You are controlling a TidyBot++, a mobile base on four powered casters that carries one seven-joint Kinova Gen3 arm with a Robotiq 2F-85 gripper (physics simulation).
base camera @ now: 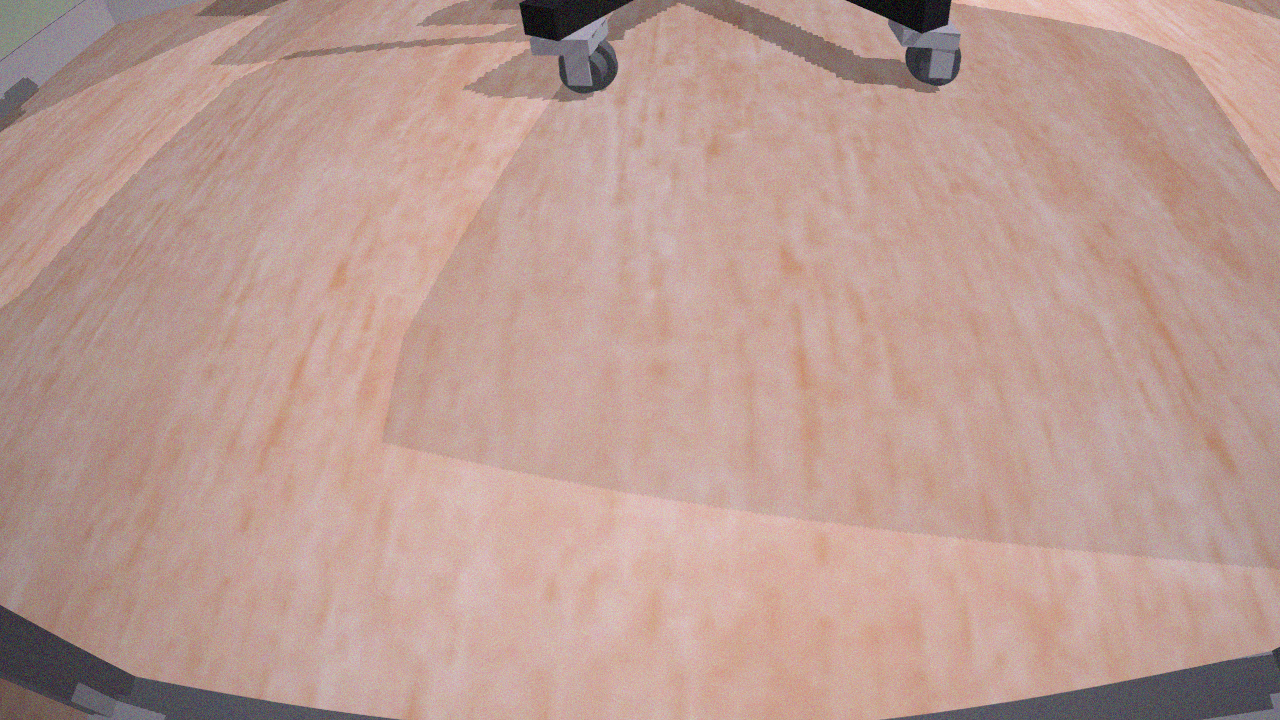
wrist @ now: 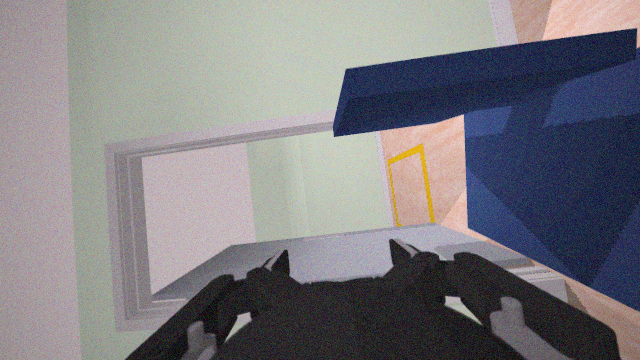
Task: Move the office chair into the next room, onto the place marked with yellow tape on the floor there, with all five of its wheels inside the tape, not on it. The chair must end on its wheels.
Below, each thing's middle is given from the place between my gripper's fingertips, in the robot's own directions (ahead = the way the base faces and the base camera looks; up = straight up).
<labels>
Now: hand 34 cm short of the blue chair seat (wrist: 544, 122), 34 cm above it and 4 cm to the left of it.
</labels>
